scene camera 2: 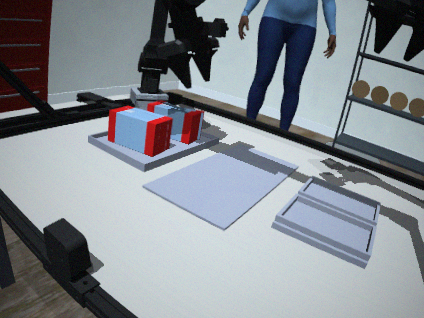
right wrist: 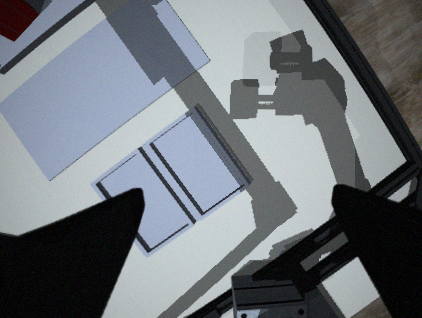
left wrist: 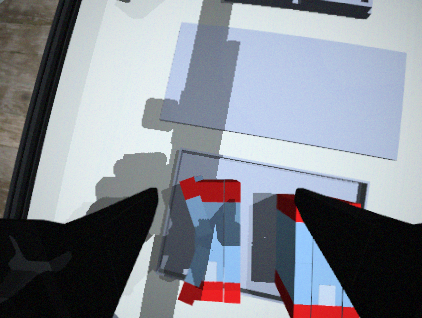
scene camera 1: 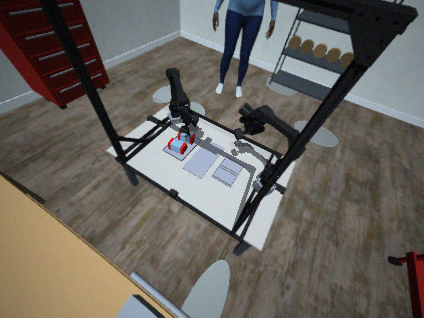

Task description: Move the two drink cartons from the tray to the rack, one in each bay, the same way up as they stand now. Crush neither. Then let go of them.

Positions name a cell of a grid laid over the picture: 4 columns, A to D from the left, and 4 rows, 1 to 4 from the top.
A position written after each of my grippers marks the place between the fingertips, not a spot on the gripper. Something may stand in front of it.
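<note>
There's a shallow tray (scene camera 2: B2) here, and a flat grey mat (scene camera 2: C3). You'd find the mat in scene camera 1 (scene camera 1: B3) too, as well as in the left wrist view (left wrist: D2) and the right wrist view (right wrist: B1). My left gripper (scene camera 2: B2) is open and holds nothing, and the left wrist view (left wrist: C3) shows that gripper too. My right gripper (scene camera 2: D1) is open as well and holds nothing; it also shows in the right wrist view (right wrist: C3).
</note>
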